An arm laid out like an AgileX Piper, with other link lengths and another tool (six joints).
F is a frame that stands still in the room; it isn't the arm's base.
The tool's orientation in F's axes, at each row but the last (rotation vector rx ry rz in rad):
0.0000, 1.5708, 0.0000
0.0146, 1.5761, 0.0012
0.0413, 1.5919, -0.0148
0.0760, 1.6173, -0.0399
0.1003, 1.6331, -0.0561
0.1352, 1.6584, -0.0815
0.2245, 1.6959, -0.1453
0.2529, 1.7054, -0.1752
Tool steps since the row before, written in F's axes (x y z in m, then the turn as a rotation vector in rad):
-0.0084, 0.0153, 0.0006, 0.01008, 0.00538, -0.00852
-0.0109, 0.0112, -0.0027, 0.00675, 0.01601, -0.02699
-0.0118, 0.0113, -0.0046, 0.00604, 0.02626, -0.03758
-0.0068, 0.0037, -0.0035, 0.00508, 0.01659, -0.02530
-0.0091, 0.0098, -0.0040, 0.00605, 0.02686, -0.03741
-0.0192, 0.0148, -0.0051, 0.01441, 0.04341, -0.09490
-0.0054, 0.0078, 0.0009, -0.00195, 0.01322, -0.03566
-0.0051, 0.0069, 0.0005, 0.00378, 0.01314, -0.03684
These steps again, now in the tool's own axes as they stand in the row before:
-0.0006, 0.0153, -0.0084, 0.00852, 0.00538, 0.01008
0.0029, 0.0111, -0.0110, 0.02711, 0.01580, 0.00676
0.0050, 0.0108, -0.0121, 0.03789, 0.02584, 0.00592
0.0039, 0.0031, -0.0069, 0.02544, 0.01638, 0.00507
0.0049, 0.0087, -0.0097, 0.03777, 0.02640, 0.00582
0.0073, 0.0119, -0.0205, 0.09492, 0.04235, 0.01716
0.0003, 0.0064, -0.0071, 0.03640, 0.01120, 0.00004
0.0007, 0.0053, -0.0067, 0.03677, 0.01262, 0.00571

